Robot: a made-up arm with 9 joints. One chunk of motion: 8 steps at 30 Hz.
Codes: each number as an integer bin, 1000 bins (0 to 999) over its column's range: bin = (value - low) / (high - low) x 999, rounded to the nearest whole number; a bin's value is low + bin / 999 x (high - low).
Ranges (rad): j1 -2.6..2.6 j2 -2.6..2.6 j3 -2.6..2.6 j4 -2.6..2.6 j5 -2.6..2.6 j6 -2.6..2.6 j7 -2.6..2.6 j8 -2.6..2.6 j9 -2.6..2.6
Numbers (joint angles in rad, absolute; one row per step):
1: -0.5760 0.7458 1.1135 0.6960 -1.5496 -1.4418 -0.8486 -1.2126 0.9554
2: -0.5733 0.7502 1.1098 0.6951 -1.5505 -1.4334 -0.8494 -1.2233 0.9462
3: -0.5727 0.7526 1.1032 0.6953 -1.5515 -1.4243 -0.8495 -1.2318 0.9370
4: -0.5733 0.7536 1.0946 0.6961 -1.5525 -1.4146 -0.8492 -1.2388 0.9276
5: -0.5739 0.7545 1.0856 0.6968 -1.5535 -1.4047 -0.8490 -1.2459 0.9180
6: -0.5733 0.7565 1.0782 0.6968 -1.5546 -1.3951 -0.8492 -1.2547 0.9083
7: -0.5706 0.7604 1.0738 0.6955 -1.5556 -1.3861 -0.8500 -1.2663 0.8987
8: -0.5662 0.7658 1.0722 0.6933 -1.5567 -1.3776 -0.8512 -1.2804 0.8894
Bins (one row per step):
1: 389 643 713 633 202 223 336 267 683
2: 389 644 713 633 202 224 336 264 681
3: 389 644 711 633 201 226 336 263 680
4: 389 644 710 633 201 228 336 262 678
5: 389 644 708 633 201 230 336 260 676
6: 389 645 707 633 201 231 336 258 674
7: 390 646 706 633 201 233 336 256 672
8: 391 647 705 633 200 235 336 254 670

